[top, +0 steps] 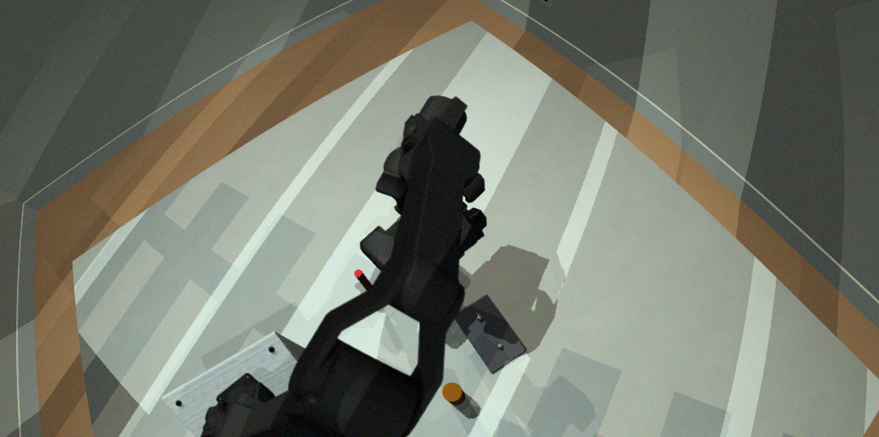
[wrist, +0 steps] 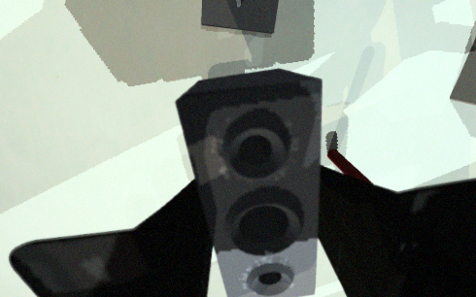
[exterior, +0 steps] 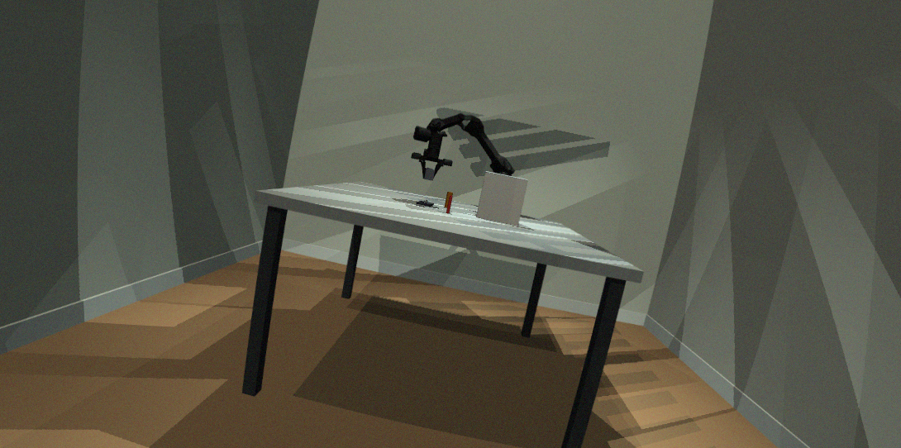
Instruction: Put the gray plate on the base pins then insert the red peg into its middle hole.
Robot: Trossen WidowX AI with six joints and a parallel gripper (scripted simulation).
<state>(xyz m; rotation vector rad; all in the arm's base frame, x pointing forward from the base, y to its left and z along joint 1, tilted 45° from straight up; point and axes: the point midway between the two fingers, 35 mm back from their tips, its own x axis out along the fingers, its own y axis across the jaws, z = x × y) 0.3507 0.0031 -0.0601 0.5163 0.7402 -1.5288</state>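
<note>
Right now my gripper tip is 140 mm to the left of the base, 130 mm above it and 10 mm past it. The rest, counted from my gripper tip: orange cylinder (190 mm to the right, 120 mm behind, 100 mm below); then red peg (120 mm behind, 100 mm below, 60 mm to the left); then gray plate (30 mm above).
</note>
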